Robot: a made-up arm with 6 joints. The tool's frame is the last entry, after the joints. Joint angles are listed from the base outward. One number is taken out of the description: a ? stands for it. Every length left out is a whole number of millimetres.
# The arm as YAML. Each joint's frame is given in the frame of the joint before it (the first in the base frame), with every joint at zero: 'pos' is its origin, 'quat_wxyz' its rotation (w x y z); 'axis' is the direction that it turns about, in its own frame. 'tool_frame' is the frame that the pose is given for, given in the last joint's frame.
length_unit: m
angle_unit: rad
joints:
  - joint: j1
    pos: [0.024, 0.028, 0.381]
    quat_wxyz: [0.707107, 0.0, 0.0, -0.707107]
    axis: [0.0, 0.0, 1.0]
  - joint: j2
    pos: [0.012, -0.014, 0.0]
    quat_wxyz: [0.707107, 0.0, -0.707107, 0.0]
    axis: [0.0, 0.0, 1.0]
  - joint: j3
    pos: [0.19, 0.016, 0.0]
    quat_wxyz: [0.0, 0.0, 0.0, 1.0]
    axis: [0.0, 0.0, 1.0]
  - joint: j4
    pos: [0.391, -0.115, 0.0]
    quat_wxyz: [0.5, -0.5, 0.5, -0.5]
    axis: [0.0, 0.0, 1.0]
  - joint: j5
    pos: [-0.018, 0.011, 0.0]
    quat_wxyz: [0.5, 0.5, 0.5, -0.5]
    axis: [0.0, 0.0, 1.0]
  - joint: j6
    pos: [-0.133, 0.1, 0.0]
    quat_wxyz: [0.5, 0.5, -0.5, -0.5]
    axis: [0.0, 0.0, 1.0]
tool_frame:
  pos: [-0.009, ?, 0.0]
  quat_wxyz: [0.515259, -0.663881, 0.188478, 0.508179]
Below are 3 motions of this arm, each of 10 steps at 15 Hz.
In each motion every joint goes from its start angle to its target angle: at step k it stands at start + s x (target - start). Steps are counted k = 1, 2, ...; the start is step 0. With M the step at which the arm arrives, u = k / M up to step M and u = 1 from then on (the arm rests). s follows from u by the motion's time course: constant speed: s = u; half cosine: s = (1 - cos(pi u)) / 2; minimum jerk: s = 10 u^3 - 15 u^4 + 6 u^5.
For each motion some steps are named. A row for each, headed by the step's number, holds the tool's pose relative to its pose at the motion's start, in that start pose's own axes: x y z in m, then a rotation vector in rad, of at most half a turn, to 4 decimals.
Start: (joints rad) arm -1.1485 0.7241 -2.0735 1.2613 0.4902 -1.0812
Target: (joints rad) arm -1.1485 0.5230 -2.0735 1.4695 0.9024 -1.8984
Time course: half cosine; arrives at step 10
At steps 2, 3, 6, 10:
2: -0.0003 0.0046 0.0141 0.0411 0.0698 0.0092
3: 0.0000 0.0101 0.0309 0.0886 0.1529 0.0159
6: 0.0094 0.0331 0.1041 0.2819 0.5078 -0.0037
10: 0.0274 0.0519 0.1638 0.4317 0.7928 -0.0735

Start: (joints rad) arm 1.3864 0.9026 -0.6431 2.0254 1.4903 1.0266
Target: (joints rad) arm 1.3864 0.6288 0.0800 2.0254 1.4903 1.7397
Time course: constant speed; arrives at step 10
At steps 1, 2, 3, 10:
1: -0.0011 0.0243 0.0007 -0.1068 -0.0379 0.0019
2: -0.0020 0.0486 0.0008 -0.2136 -0.0755 0.0052
3: -0.0029 0.0731 0.0003 -0.3205 -0.1128 0.0100
10: -0.0074 0.2468 -0.0194 -1.0679 -0.3675 0.0843

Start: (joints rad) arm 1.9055 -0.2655 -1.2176 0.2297 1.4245 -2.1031
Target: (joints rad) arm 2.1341 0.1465 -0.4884 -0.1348 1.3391 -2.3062
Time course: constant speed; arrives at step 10
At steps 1, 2, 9, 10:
1: -0.0471 -0.0346 0.0088 -0.0312 0.1080 0.0339
2: -0.0924 -0.0682 0.0242 -0.0590 0.2187 0.0671
9: -0.2992 -0.2626 0.2764 -0.1820 1.0570 0.2534
10: -0.3068 -0.2829 0.3251 -0.1933 1.1835 0.2701

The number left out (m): -0.029
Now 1 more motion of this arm.
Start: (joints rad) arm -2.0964 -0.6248 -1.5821 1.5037 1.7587 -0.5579
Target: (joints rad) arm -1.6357 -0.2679 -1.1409 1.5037 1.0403 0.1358
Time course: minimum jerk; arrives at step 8
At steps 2, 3, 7, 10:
2: -0.0128 0.0088 -0.0388 -0.1473 -0.0400 -0.0232
3: -0.0370 0.0117 -0.1055 -0.3888 -0.1221 -0.0508
7: -0.1287 -0.1222 -0.3636 -1.2623 -0.6694 -0.1116
10: -0.1298 -0.1275 -0.3685 -1.2783 -0.6854 -0.1136

